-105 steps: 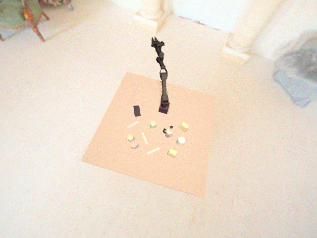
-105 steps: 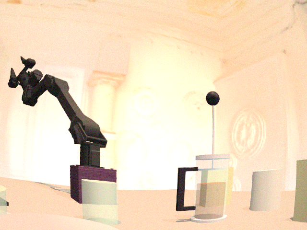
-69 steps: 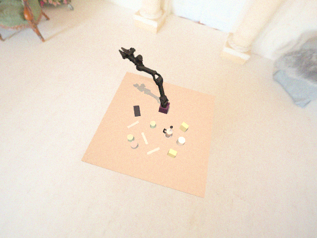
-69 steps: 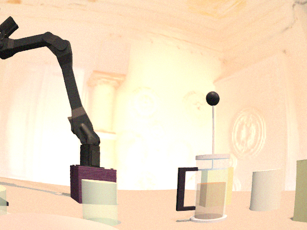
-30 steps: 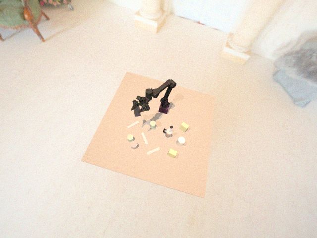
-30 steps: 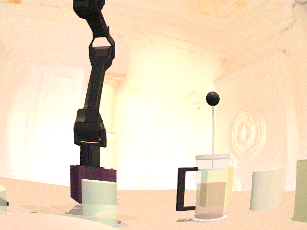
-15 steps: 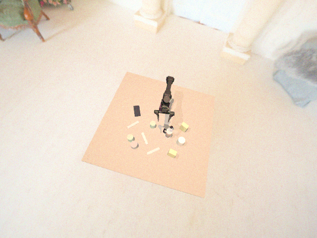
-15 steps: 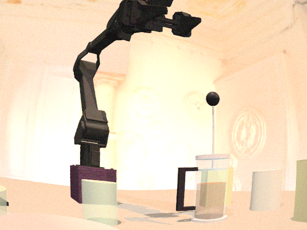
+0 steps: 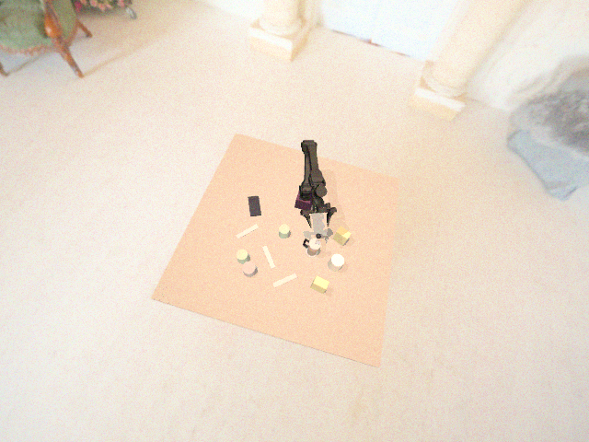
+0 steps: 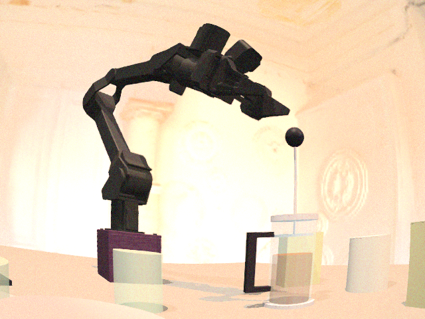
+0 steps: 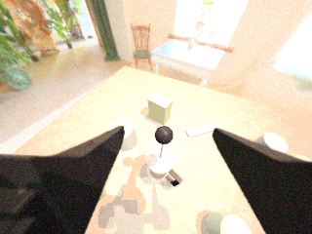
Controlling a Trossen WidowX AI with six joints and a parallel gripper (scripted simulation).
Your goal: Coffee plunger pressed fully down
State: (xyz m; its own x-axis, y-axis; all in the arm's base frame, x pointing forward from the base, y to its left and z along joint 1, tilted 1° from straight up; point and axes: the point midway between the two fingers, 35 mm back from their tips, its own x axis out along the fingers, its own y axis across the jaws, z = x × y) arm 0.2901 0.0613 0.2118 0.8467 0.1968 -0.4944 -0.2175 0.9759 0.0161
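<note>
Now: gripper tip 180 mm above the coffee press, 20 mm short of it and 10 mm to the left of it. Also, from my gripper tip: white cylinder (250 mm below, 150 mm to the left, 100 mm ahead); black slab (390 mm to the right, 300 mm below, 260 mm behind).
</note>
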